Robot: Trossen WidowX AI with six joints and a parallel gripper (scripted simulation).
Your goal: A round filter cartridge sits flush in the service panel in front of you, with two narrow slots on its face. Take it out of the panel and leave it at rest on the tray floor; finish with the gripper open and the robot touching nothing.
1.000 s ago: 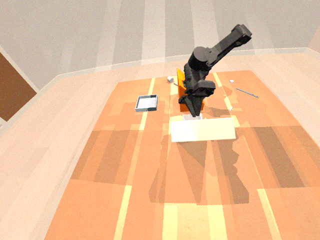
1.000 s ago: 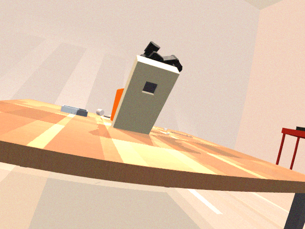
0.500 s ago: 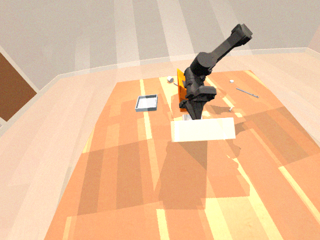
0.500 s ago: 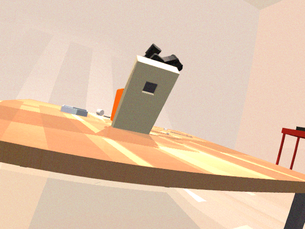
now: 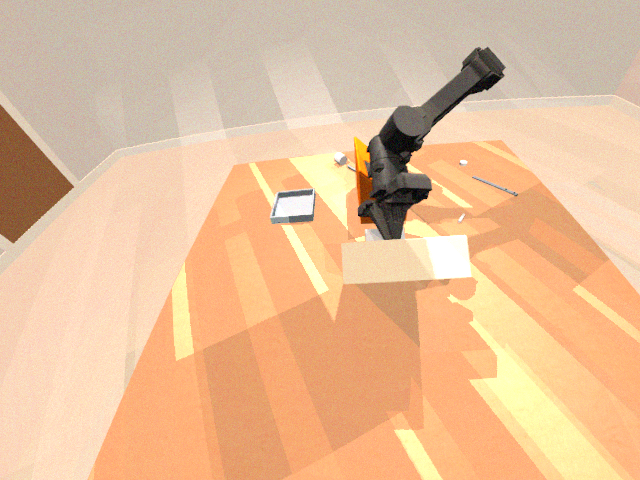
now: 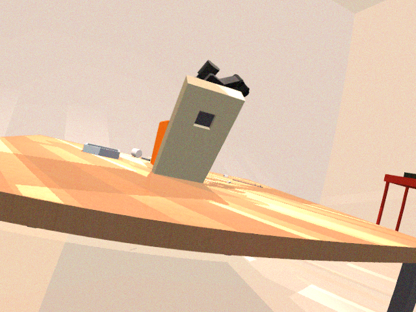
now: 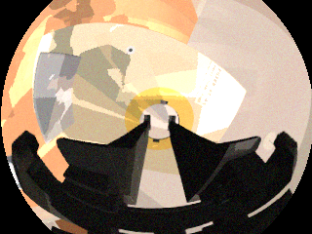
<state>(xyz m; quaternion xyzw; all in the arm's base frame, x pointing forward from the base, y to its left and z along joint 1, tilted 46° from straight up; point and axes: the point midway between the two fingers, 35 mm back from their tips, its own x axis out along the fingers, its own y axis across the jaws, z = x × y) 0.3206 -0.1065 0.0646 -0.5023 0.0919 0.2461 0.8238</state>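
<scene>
Now: the round filter cartridge 20 mm ahead of my gripper tip and 10 mm below it. The rest, counted from my gripper tip: grey tray (440 mm behind, 250 mm to the right, 230 mm below); cream service panel (30 mm behind, 90 mm below); small white block (710 mm behind, 40 mm to the right, 220 mm below).
</scene>
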